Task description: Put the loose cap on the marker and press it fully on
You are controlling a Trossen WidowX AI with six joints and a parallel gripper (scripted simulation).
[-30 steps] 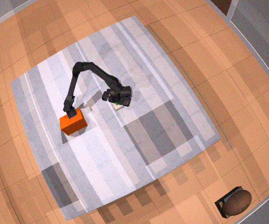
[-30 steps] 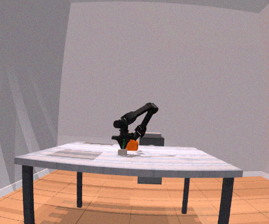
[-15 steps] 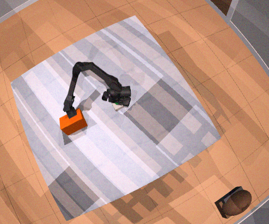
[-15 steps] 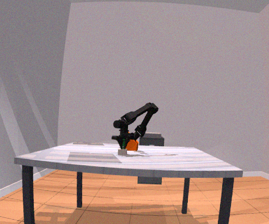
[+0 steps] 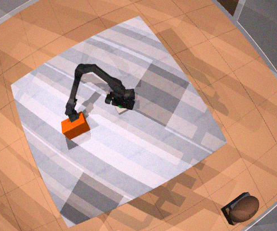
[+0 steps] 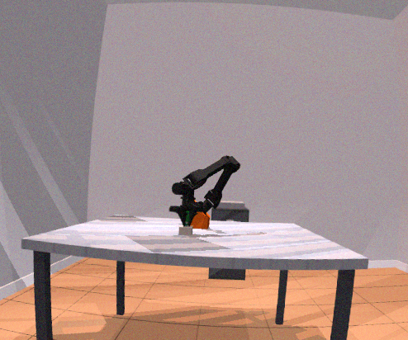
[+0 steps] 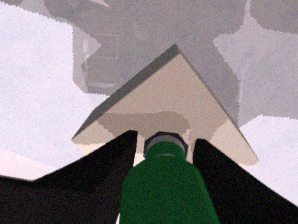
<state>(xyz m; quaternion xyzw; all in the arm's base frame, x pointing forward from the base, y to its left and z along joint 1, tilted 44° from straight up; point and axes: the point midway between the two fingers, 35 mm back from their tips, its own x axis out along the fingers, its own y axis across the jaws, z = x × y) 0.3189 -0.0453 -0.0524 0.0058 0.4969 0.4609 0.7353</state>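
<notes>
Now: the holder block 2 cm below my gripper tip. From my gripper tip the other things lie so: green marker cap: 5 cm above.
</notes>
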